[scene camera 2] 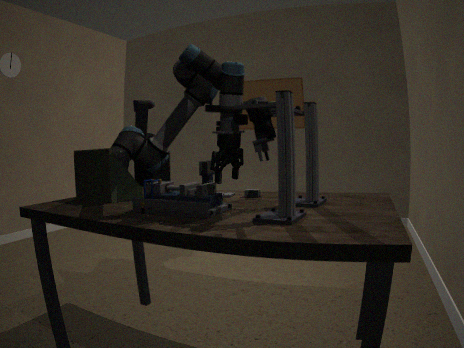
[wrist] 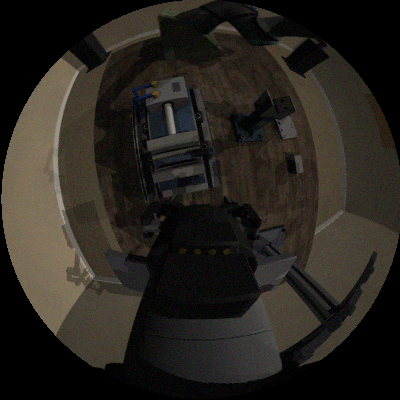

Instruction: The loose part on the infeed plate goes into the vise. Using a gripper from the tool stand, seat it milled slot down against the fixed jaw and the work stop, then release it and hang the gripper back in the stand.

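Where they show: arm's base, origin of its link: (scene camera 2: 112,168).
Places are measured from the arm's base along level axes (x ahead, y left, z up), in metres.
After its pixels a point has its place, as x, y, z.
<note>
My gripper (scene camera 2: 227,175) (wrist: 201,202) is the wide adaptive one on the arm. It is open, nothing between its fingers, in the air beside the tool stand (scene camera 2: 286,155) {0.850, -0.085, 0.048} (wrist: 307,285) {0.823, 0.205, 0.083}. The vise (scene camera 2: 182,202) {0.534, -0.158, -0.093} (wrist: 172,141) {0.500, -0.061, -0.044} is left of it in the scene view and ahead of it in the wrist view; the bottom of its jaw gap is too dark to read. A small grey block (scene camera 2: 252,193) {0.551, 0.304, -0.124} (wrist: 296,164) {0.545, 0.309, -0.110}, seemingly the loose part, lies apart from a flat grey plate (scene camera 2: 228,194) {0.442, 0.288, -0.131} (wrist: 286,127) {0.410, 0.306, -0.132}. The block's slot cannot be made out.
A second gripper (scene camera 2: 261,130) hangs at the tool stand, tilted. A fixture with angled plates (scene camera 2: 205,169) {0.442, 0.115, -0.010} (wrist: 284,105) {0.432, 0.163, 0.008} on a blue base stands between the vise and the flat plate. A green block-like mount (scene camera 2: 92,175) {-0.027, -0.101, -0.025} (wrist: 185,37) {0.098, -0.022, -0.035} stands at the arm's base.
</note>
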